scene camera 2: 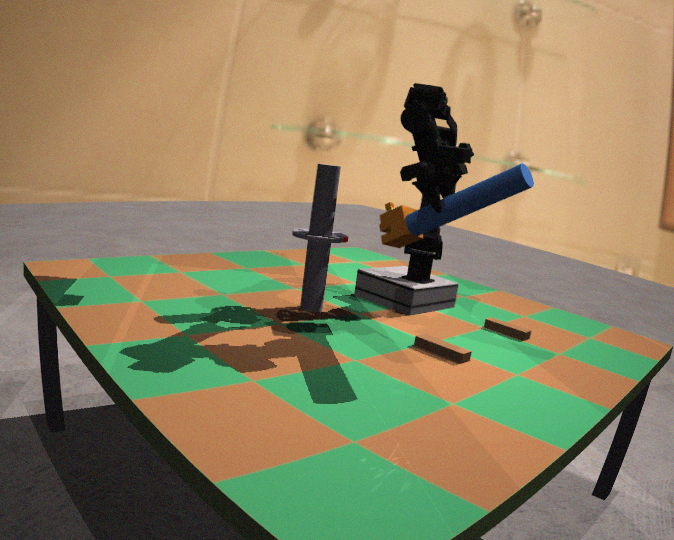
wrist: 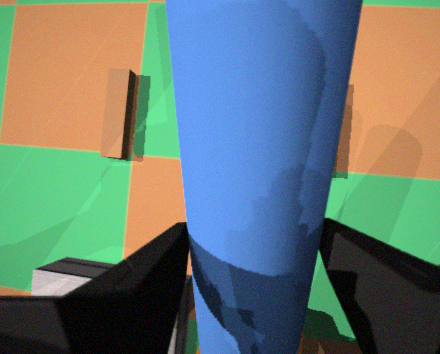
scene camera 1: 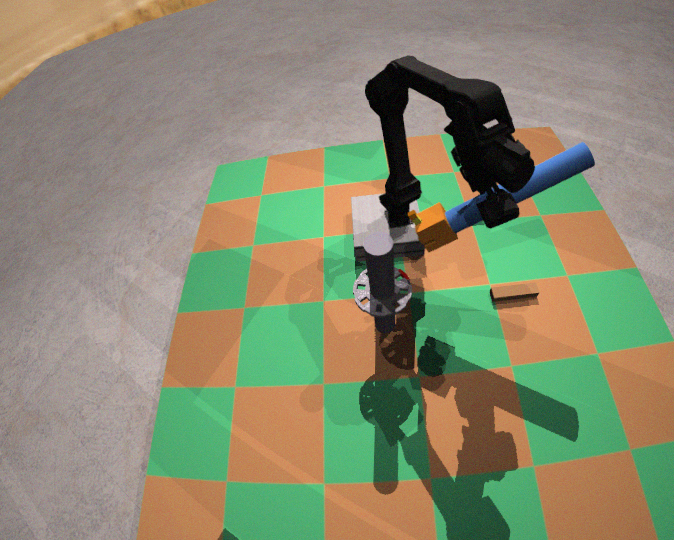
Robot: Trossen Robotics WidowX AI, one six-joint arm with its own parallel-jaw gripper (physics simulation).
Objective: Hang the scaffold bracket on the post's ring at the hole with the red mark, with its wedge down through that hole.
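Observation:
The scaffold bracket has a blue tube, an orange head and a small yellow wedge at the head. My gripper is shut on the blue tube and holds the bracket in the air. The tube is tilted, head end lower. The grey post stands upright and carries a holed ring. The red mark is on the ring's side toward the bracket head. Head and ring are apart. The wedge's tip is hidden.
The arm's grey base stands close behind the post. Two low brown bars lie on the checkered table: one bar and another bar. A brown bar shows left of the tube in the wrist view.

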